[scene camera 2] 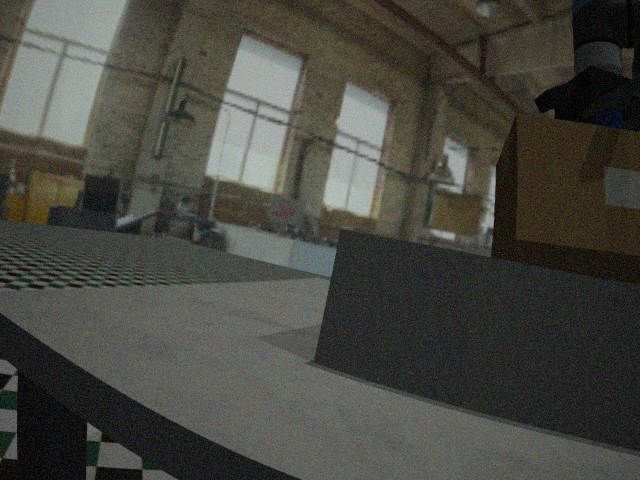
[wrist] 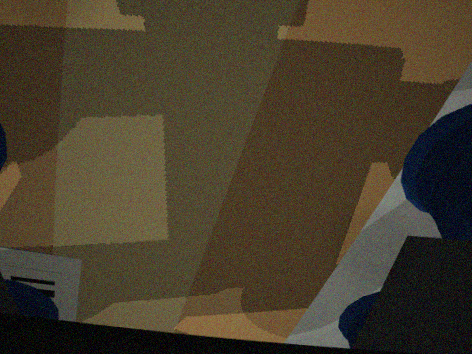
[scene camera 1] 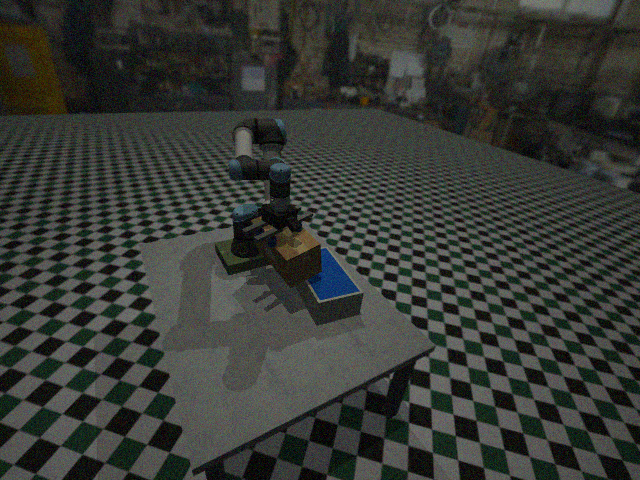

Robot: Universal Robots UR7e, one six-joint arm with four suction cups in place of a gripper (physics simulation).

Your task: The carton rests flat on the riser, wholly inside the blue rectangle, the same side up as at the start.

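Places are measured from the arm's base along level axes (x right, y up, z back), in centimetres.
Pixels of known places: hand, tool point: (wrist: 212, 237) (scene camera 1: 279, 234); arm's base, link origin: (scene camera 1: 246, 249).
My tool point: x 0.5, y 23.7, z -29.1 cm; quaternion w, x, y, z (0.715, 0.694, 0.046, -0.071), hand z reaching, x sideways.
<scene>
For each thing: its middle in the pictures, then the offset to it from my tool point. Level surfaces: height alone.
- brown carton, body centre: (wrist: 156, 137) (scene camera 2: 611, 210) (scene camera 1: 285, 245) dz +0.8, dx -4.0, dy -7.2 cm
- grey riser, body centre: (scene camera 2: 530, 330) (scene camera 1: 322, 282) dz -12.1, dx -15.4, dy -23.3 cm
- blue rectangle, body centre: (scene camera 1: 323, 271) dz -12.1, dx -15.4, dy -17.3 cm
- printed label, body centre: (wrist: 33, 279) dz +2.9, dx -5.6, dy +1.1 cm
- table, surface height: dy -29.3 cm
The brown carton (scene camera 1: 302, 263) (scene camera 2: 560, 191) (wrist: 280, 150) hangs level under my suction gripper (scene camera 1: 281, 232) (scene camera 2: 604, 121), held from its top face. Its underside shows above the riser's top edge in scene camera 2. The grey riser (scene camera 1: 338, 308) (scene camera 2: 465, 330) stands on the table, with the blue rectangle (scene camera 1: 334, 279) on its top. In scene camera 1 the carton overlaps the riser's left edge and hides part of the rectangle; how far it reaches over the riser is unclear. A printed label (wrist: 42, 280) and blue suction cups (wrist: 440, 170) show in the wrist view.
The arm's green base plate (scene camera 1: 235, 258) is on the table (scene camera 1: 310, 372) (scene camera 2: 206, 372), behind and left of the carton. The arm's shadow falls across the table's left part. The table's front edge and a leg (scene camera 1: 399, 390) show in scene camera 1.
</scene>
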